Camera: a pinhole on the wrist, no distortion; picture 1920 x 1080 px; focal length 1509.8 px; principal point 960.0 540.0 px. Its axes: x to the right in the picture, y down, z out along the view. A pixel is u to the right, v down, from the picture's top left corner.
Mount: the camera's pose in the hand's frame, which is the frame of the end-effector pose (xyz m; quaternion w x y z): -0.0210 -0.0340 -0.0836 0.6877 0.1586 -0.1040 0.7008
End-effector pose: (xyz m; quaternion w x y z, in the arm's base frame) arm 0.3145 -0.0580 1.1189 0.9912 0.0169 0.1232 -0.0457
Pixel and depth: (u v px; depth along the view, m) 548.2 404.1 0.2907
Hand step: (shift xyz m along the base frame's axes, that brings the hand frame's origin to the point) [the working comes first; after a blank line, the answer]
In the camera's frame: -0.0793 -0.0262 0.2907

0.0450 -0.2211 0.1388
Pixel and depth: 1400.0 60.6 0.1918
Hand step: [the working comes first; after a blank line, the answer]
In the camera's frame: 0.0559 -0.0609 0.1918

0.0749 -0.0592 0.0925
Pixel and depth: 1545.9 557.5 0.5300
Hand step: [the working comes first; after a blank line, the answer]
In the camera's frame: 0.2057 0.0061 0.5300

0.1276 -0.0583 0.4646
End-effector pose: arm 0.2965 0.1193 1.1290 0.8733 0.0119 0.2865 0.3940
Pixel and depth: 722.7 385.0 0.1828
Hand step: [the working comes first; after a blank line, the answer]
In the camera's frame: -0.0287 -0.0188 0.1828

0.1306 -0.0635 0.0247
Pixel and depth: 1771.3 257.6 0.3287
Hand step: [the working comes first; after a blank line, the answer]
In the camera's frame: 0.1766 -0.0615 0.3287

0.1693 0.1122 0.2062
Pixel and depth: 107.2 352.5 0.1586
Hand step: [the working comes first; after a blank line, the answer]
In the camera's frame: -0.0896 -0.0197 0.1586

0.1399 -0.1062 -0.0241
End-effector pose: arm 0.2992 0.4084 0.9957 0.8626 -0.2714 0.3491 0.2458
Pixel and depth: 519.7 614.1 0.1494
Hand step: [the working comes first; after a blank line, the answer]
In the camera's frame: -0.0436 0.0073 0.1494

0.0875 -0.0730 0.0745
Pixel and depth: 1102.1 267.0 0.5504
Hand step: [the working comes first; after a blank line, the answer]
In the camera's frame: 0.0518 -0.0995 0.5504

0.3952 0.1756 0.2320
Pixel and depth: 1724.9 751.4 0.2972
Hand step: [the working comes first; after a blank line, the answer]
In the camera's frame: 0.1506 0.0416 0.2972

0.0943 0.1484 0.1824
